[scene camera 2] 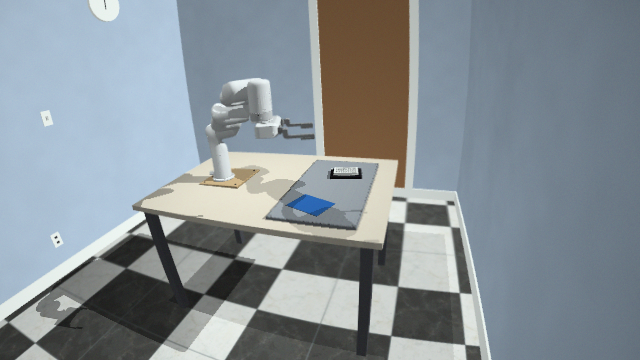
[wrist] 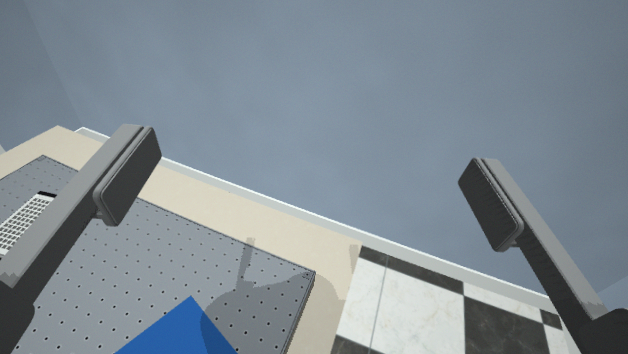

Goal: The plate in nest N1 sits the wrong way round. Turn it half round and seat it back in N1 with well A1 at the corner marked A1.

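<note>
The white plate (scene camera 2: 346, 171) (wrist: 24, 220) lies in the black nest (scene camera 2: 345, 177) (wrist: 47, 193) near the back of the grey board. In the wrist view part of both is hidden behind the left finger. The corner mark A1 and the well labels are too small to read. My gripper (scene camera 2: 308, 131) (wrist: 310, 190) is open and empty, its two fingers wide apart. It points sideways, high above the table, well clear of the plate and the nest.
The grey perforated board (scene camera 2: 345, 200) (wrist: 165, 240) lies on the wooden table (scene camera 2: 240, 200) (wrist: 200, 195). A flat blue square (scene camera 2: 311, 205) (wrist: 182, 330) lies on the board's front part. The arm stands on a brown base board (scene camera 2: 245, 179) at the table's left. Walls and a brown door (scene camera 2: 362, 75) stand beyond.
</note>
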